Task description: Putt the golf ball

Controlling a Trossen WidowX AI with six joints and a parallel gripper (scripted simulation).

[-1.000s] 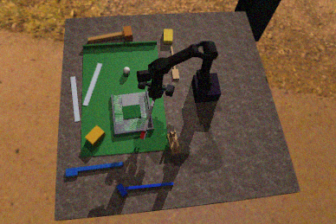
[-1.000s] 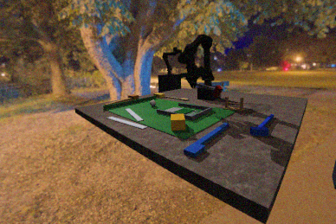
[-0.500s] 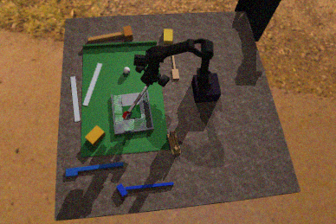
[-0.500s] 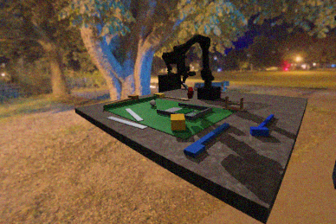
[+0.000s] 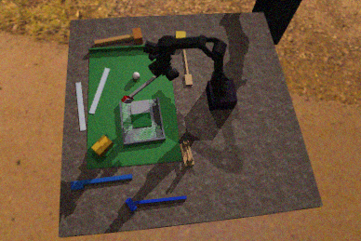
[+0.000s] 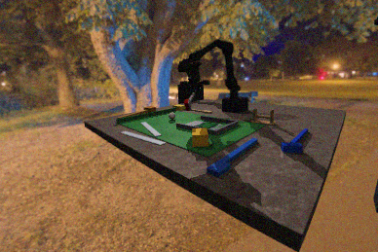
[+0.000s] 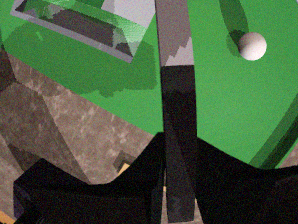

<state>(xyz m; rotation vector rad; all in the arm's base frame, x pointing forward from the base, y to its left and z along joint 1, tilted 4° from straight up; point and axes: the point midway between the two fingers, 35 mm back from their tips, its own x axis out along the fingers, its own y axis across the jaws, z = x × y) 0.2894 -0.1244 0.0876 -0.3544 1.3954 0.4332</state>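
Right now my gripper tip is 10 cm short of the red putter, 6 cm to the right of it and 1 cm below it. Also, from my gripper tip: small wooden frame 42 cm to the left, 10 cm below, 7 cm behind; then yellow block 35 cm ahead, 32 cm to the left, 11 cm below; then white golf ball 14 cm ahead, 11 cm below, 8 cm to the right.
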